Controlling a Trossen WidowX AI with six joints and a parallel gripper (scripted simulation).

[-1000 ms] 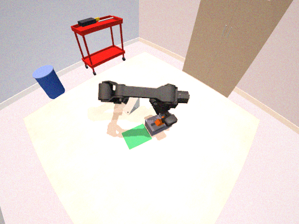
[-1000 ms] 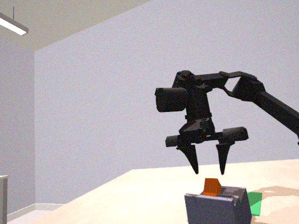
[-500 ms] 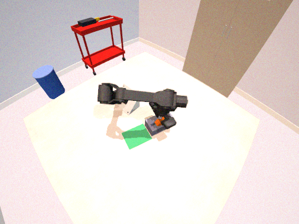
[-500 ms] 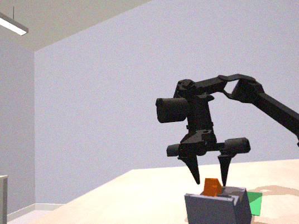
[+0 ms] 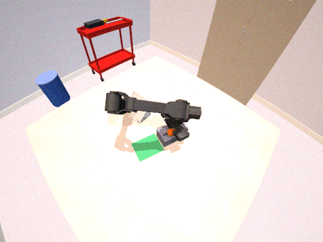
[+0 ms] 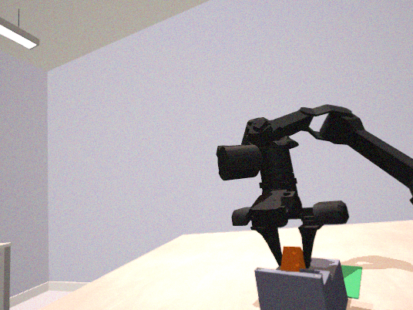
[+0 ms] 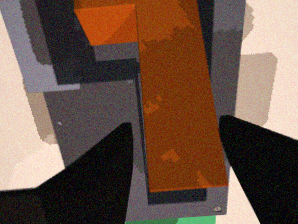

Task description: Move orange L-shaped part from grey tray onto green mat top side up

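Now: the orange L-shaped part 4 cm to the left of my gripper tip and 3 cm below it. Round my gripper tip: green mat (13 cm to the right, 8 cm below, 7 cm behind).
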